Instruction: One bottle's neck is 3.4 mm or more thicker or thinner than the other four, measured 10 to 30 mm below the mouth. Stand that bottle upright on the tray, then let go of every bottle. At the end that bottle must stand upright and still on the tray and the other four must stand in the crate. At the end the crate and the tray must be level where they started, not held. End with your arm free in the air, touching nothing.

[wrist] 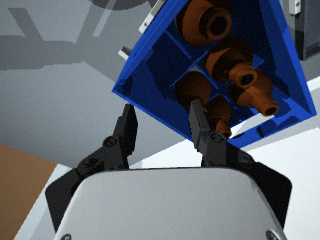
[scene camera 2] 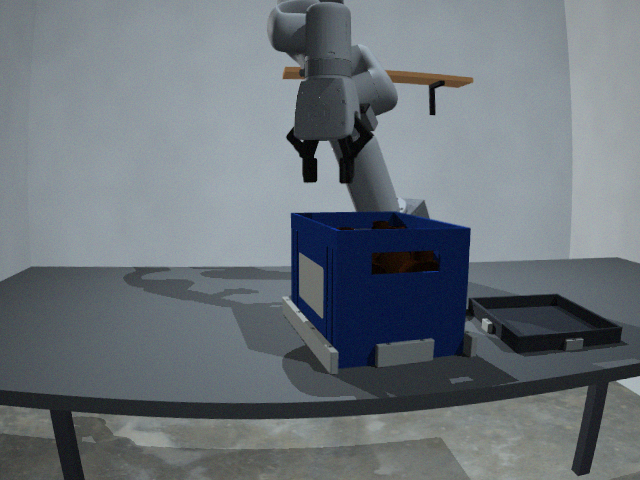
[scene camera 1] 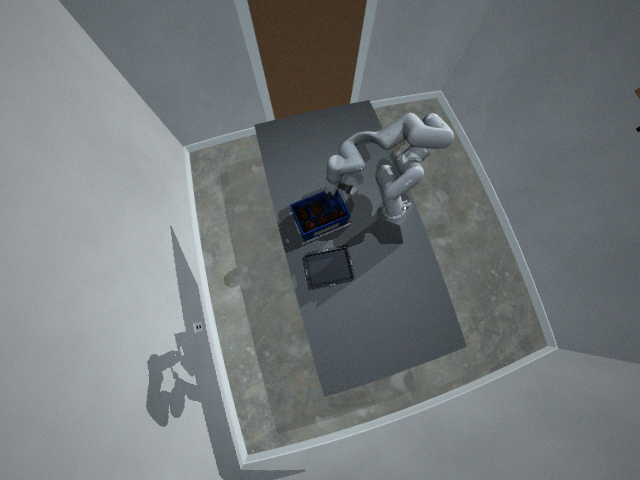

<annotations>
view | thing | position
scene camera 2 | my gripper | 327, 182
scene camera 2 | dark tray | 552, 318
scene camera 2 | blue crate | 332, 284
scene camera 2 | grey rail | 328, 356
</annotations>
